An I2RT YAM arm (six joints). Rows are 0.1 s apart.
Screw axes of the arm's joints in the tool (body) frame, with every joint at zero. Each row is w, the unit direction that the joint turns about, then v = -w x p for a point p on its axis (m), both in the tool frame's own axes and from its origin. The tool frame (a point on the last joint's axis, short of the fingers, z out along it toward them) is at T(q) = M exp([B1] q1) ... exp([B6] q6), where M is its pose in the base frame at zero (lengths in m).
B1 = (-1, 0, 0, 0.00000, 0.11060, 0.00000)
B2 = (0, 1, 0, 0.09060, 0.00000, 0.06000)
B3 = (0, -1, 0, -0.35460, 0.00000, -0.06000)
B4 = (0, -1, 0, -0.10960, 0.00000, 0.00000)
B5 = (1, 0, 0, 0.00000, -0.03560, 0.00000)
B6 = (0, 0, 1, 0.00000, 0.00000, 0.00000)
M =
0 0 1 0.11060
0 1 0 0.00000
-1 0 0 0.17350
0 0 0 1
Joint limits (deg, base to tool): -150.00..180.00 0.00..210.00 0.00..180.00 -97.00..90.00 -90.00..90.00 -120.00..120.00
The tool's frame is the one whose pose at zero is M.
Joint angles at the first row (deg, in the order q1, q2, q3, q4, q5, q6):
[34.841, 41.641, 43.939, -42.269, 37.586, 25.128]
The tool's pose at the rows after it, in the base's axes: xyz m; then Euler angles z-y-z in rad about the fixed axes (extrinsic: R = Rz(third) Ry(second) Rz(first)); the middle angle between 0 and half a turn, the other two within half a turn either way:
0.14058 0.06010 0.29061 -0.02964 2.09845 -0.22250
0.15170 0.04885 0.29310 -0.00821 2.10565 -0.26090
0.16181 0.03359 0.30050 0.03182 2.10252 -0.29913
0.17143 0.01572 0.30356 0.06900 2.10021 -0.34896
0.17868 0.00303 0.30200 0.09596 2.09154 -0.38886
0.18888 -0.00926 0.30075 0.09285 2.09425 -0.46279
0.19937 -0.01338 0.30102 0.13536 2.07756 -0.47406
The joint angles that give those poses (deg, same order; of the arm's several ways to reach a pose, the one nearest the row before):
[31.169, 43.041, 43.367, -39.299, 36.818, 24.167]
[24.927, 44.219, 43.951, -37.399, 33.476, 22.595]
[17.837, 45.275, 45.423, -35.823, 29.610, 21.353]
[10.424, 46.495, 46.052, -33.715, 25.912, 20.469]
[5.608, 47.563, 45.619, -31.037, 23.938, 20.249]
[1.600, 50.158, 46.181, -29.223, 24.089, 20.274]
[0.277, 52.450, 46.604, -26.180, 23.758, 21.899]

